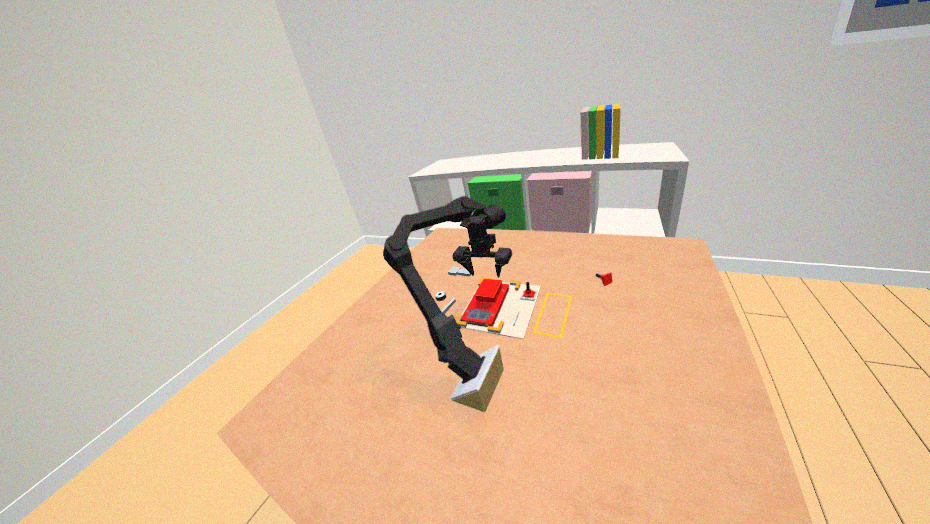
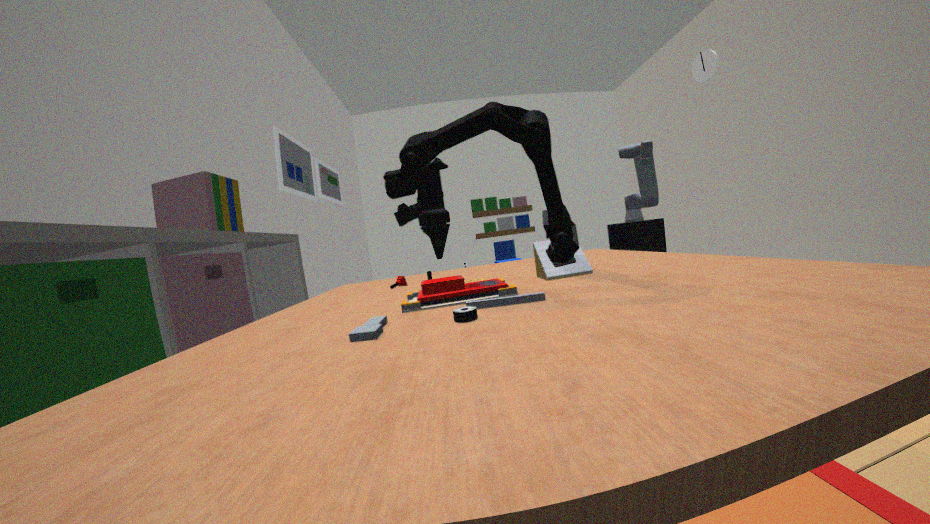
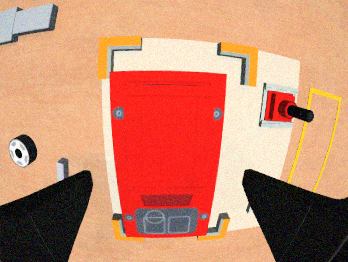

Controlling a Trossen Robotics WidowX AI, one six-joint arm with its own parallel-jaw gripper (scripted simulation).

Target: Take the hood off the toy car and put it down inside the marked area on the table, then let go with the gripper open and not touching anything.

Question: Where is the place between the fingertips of the gripper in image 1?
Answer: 485, 276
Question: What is the gripper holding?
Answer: Nothing.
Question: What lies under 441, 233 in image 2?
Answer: The gripper.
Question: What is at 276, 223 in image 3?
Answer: The gripper.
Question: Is the gripper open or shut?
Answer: Open.
